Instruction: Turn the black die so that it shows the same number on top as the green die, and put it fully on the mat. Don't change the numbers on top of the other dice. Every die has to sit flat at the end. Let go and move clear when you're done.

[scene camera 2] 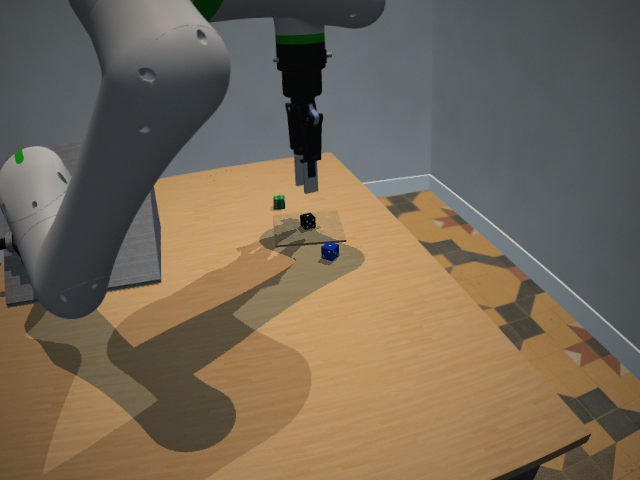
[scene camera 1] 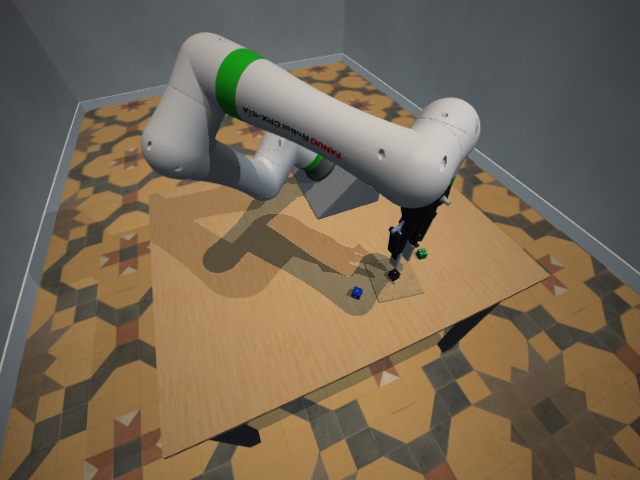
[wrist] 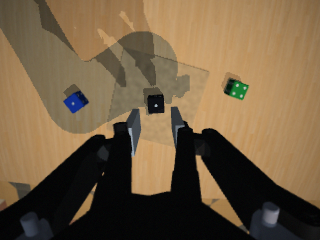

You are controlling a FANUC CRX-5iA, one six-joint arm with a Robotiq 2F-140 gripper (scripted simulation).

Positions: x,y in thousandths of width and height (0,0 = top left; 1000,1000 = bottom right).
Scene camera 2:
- gripper: 479,393
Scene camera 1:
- gripper: 624,545
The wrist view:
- gripper: 486,494
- tan mat: 439,310
